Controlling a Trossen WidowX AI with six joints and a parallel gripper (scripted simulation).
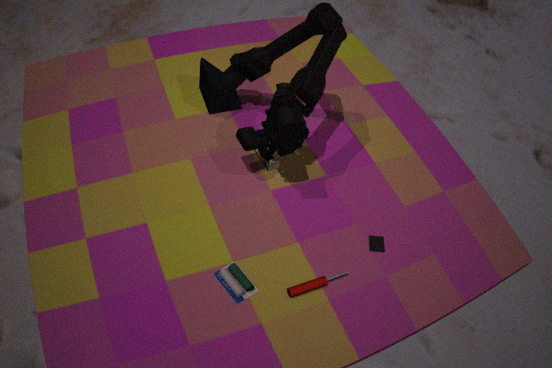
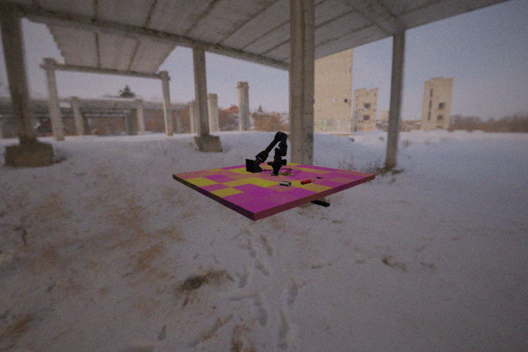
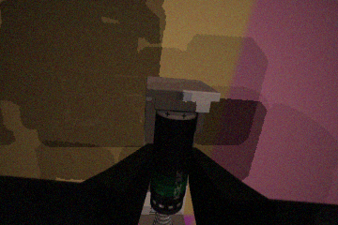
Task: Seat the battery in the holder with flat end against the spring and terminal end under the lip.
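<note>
Right now my gripper tip is 10 mm below the battery. The rest, counted from my gripper tip: red-handled screwdriver (390 mm ahead); then small black square (330 mm ahead, 180 mm to the left, 10 mm below).
</note>
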